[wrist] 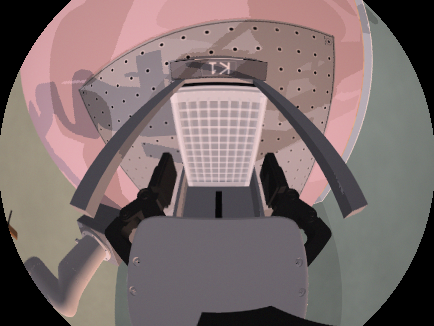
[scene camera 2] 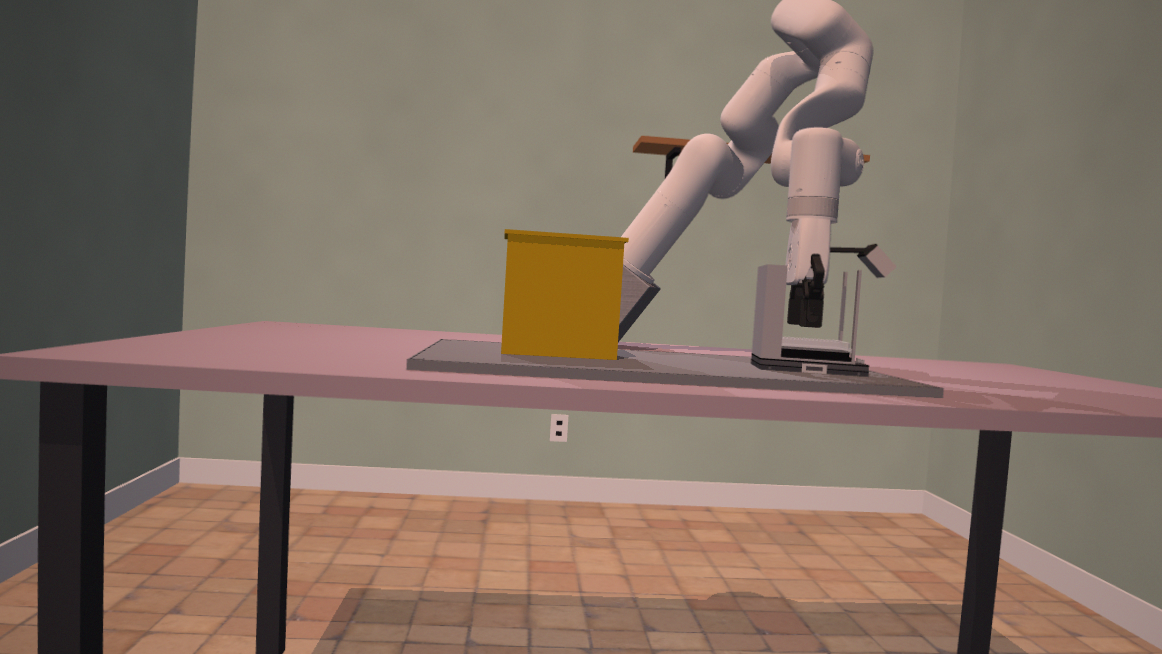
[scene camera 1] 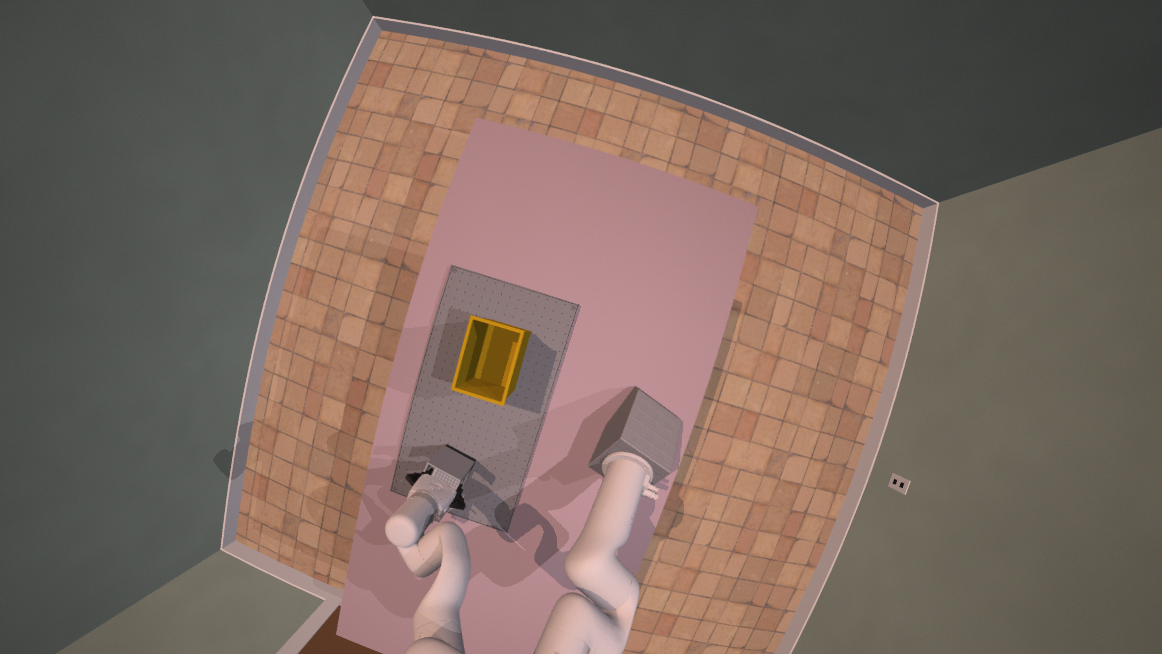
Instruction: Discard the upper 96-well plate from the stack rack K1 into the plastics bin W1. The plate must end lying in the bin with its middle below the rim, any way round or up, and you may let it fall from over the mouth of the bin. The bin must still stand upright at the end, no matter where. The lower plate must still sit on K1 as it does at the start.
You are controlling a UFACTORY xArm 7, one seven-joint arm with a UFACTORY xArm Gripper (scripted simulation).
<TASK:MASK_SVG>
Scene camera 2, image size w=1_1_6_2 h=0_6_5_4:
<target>gripper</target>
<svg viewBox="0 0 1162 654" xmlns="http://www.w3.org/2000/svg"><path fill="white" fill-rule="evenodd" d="M787 323L800 325L801 327L820 328L822 326L823 288L828 279L830 252L862 252L857 257L876 278L886 277L897 266L877 244L868 245L866 248L830 247L831 224L834 224L831 221L837 223L837 218L816 215L787 216L786 221L792 222L786 256L786 265L788 265L786 285L792 285Z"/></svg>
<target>yellow plastics bin W1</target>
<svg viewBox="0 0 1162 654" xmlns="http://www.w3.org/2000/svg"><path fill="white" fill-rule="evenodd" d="M505 229L505 239L508 239L501 354L617 360L624 242L627 243L629 238Z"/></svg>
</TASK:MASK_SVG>
